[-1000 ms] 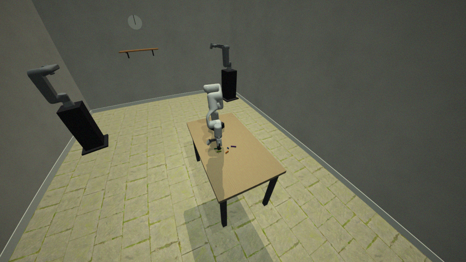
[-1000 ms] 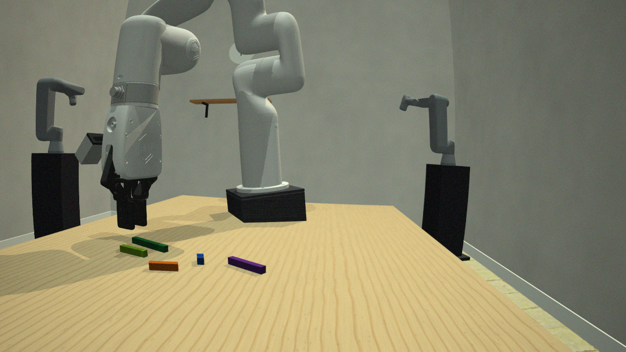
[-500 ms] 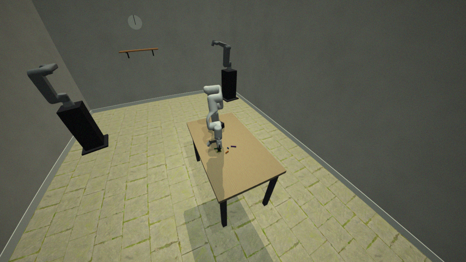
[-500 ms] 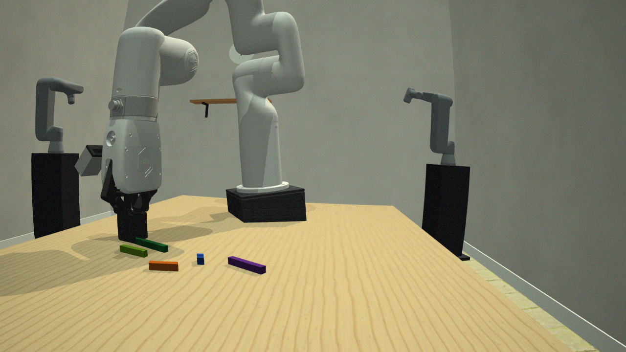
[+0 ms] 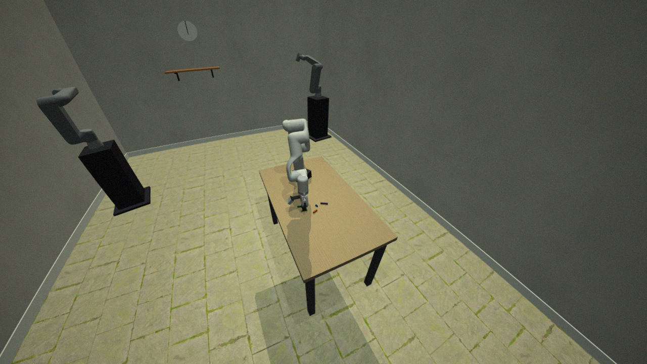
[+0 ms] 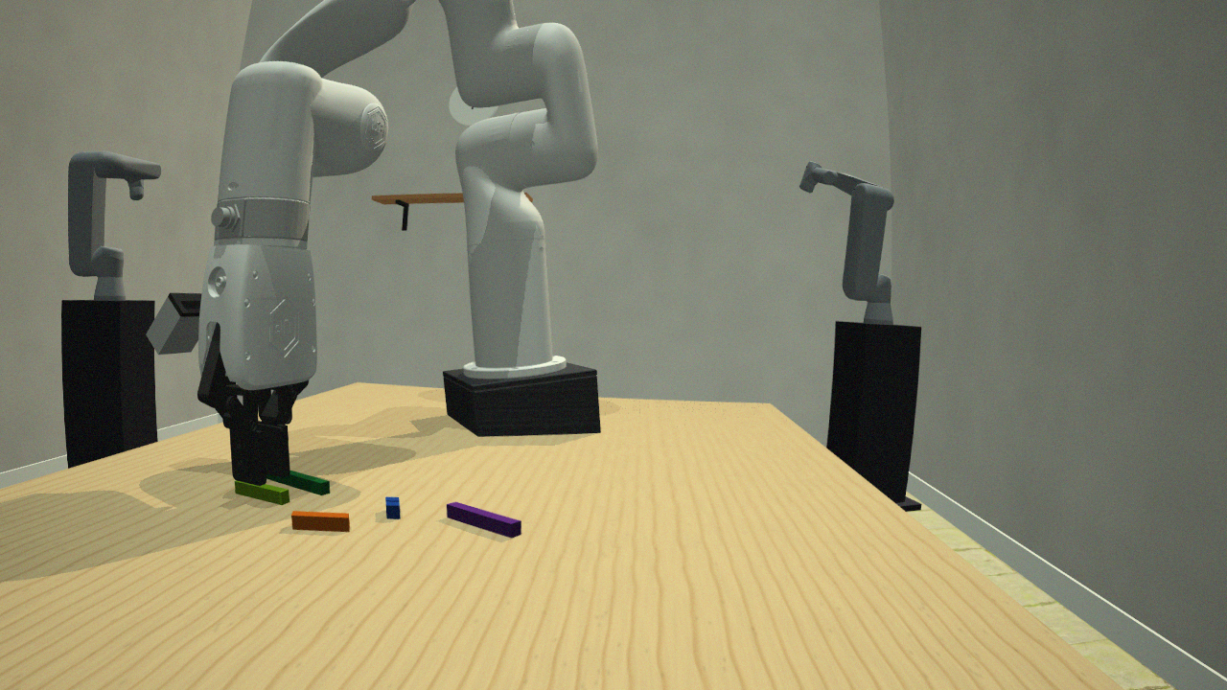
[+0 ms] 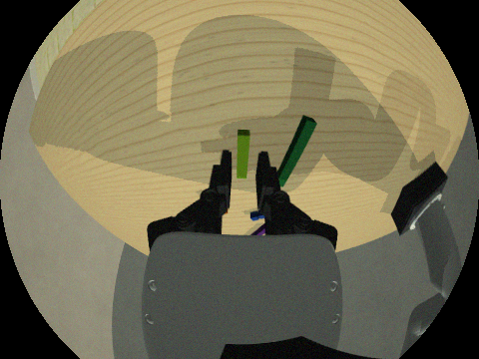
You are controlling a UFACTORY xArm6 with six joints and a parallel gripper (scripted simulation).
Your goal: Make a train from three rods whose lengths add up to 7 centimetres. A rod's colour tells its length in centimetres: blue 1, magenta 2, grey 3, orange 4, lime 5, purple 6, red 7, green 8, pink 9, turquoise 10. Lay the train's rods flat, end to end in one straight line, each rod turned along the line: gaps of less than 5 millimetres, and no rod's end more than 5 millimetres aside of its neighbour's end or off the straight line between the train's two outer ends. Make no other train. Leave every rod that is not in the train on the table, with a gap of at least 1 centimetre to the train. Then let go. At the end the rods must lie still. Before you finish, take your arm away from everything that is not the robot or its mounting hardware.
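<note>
Right now my hand is 30 mm above the lime rod. Also, from my hand: orange rod: 60 mm to the left, 60 mm ahead, 30 mm below; purple rod: 170 mm to the left, 30 mm below, 30 mm ahead; green rod: 40 mm behind, 30 mm below, 10 mm to the left.
</note>
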